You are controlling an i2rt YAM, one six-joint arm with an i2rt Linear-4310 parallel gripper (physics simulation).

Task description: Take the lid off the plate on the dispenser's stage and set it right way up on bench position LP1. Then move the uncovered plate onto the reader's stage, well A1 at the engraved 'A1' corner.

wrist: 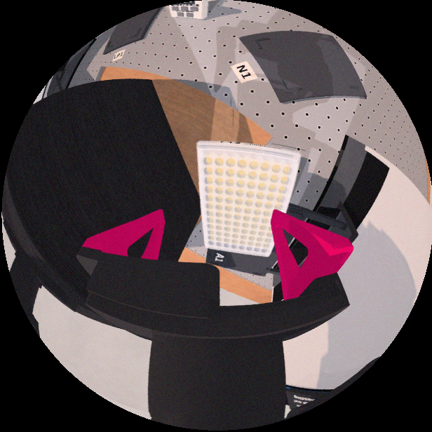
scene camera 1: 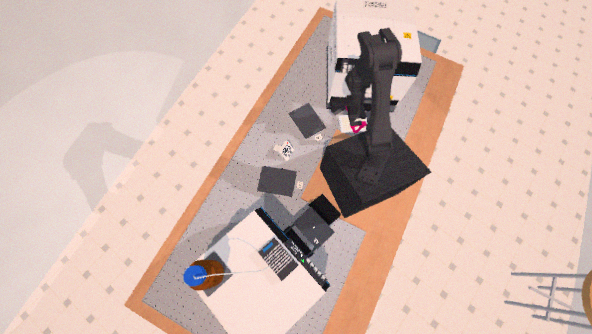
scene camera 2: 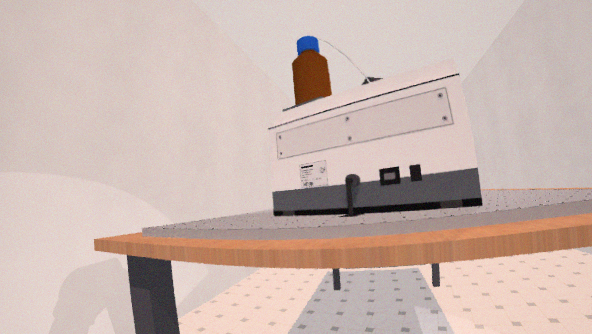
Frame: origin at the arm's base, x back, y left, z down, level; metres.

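Seen in the pictures: gripper, between the fingertips: (scene camera 1: 353, 124); arm's base, origin of its link: (scene camera 1: 375, 161).
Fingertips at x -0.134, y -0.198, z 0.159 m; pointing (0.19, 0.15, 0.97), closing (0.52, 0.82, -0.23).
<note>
Pixels of each thing's top centre, then the offset from my fingertips to it.
- dispenser's dark stage, centre of its top: (scene camera 1: 307, 233) dx +0.026, dy +0.519, dz +0.036 m
- LP1 pad, centre of its top: (scene camera 1: 277, 180) dx -0.200, dy +0.362, dz +0.110 m
- white reader, centre of its top: (scene camera 1: 377, 28) dx -0.084, dy -0.337, dz -0.219 m
- N1 pad, centre of its top: (scene camera 1: 307, 119) dx -0.215, dy +0.017, dz +0.110 m
- small white patterned object, centre of its top: (scene camera 1: 280, 145) dx -0.254, dy +0.218, dz +0.056 m
A white plate with rows of yellowish wells (wrist: 245, 200) (scene camera 1: 345, 124) sits on the reader's dark stage (wrist: 240, 265), beside the engraved 'A1' corner. My gripper (wrist: 217, 215) (scene camera 1: 357, 127) is open, its magenta fingers apart above the plate; the right finger overlaps the plate's edge in the wrist view. The dispenser's dark stage (scene camera 1: 312, 226) shows no plate. The LP1 pad (scene camera 1: 276, 181) (wrist: 134, 29) is dark; I cannot tell whether a clear lid lies on it. The plate's exact seating is hard to tell.
The white reader (scene camera 1: 345, 35) (wrist: 370, 290) stands beside the plate. The black robot base (scene camera 1: 375, 172) (wrist: 100, 160) is on its other side. The N1 pad (scene camera 1: 307, 120) (wrist: 310, 65) and a small white patterned object (scene camera 1: 286, 150) lie nearby. The dispenser (scene camera 1: 250, 295) (scene camera 2: 370, 145) carries a brown bottle (scene camera 1: 212, 275) (scene camera 2: 312, 77).
</note>
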